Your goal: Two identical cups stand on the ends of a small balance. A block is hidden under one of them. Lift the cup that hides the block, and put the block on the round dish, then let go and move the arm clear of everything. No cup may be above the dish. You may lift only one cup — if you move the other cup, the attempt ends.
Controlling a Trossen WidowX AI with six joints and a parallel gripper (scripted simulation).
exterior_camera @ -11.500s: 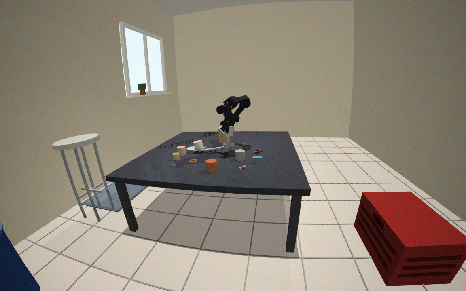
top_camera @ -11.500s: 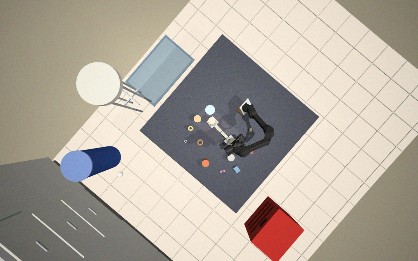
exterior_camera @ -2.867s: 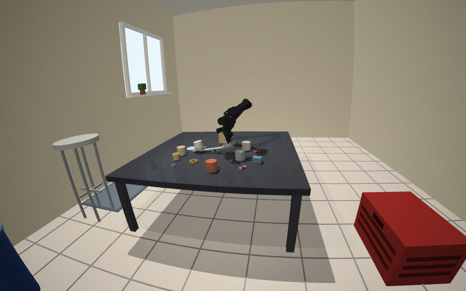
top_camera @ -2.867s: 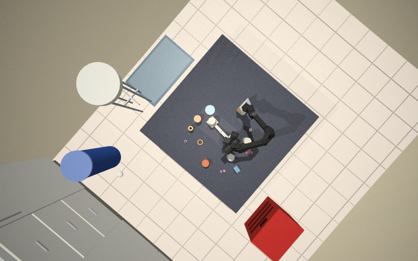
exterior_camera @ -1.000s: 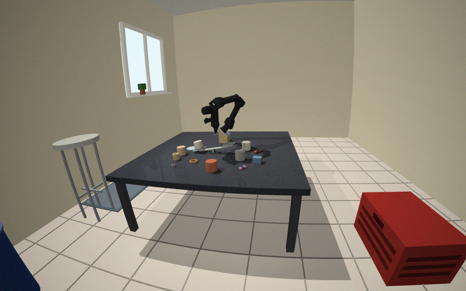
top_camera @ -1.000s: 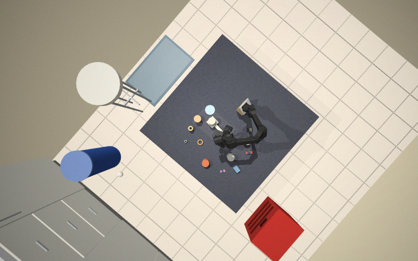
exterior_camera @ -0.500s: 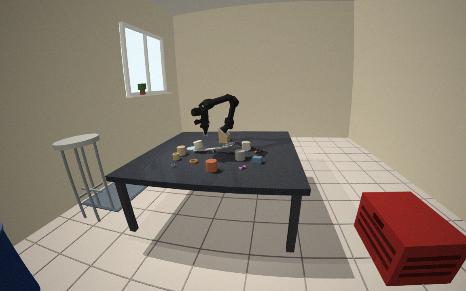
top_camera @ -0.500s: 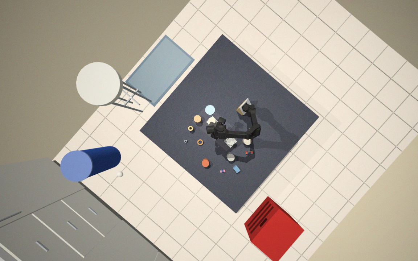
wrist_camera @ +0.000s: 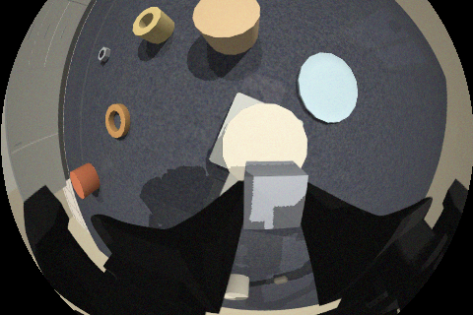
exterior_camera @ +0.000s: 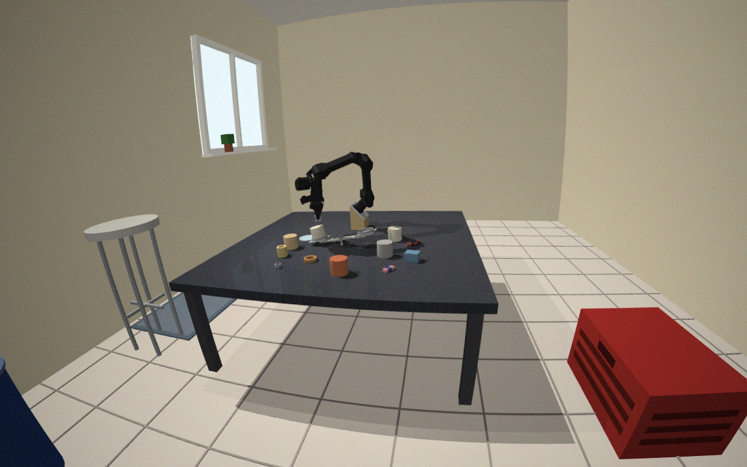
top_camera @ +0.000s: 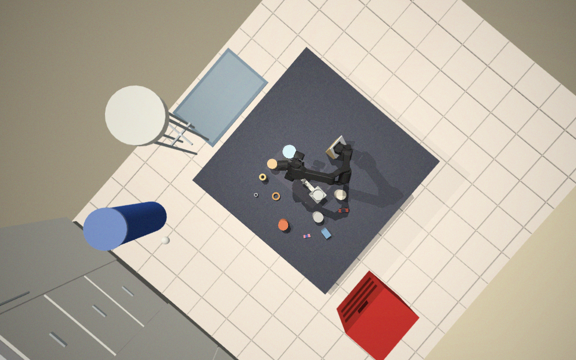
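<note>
The round light blue dish is 130 mm below my gripper tip, 110 mm to the right of it and 70 mm behind it. Round my gripper tip: tan cylinder 140 mm to the right, 90 mm below, 90 mm ahead; grey block 10 mm above; orange ring 240 mm ahead, 120 mm below, 60 mm to the left.
</note>
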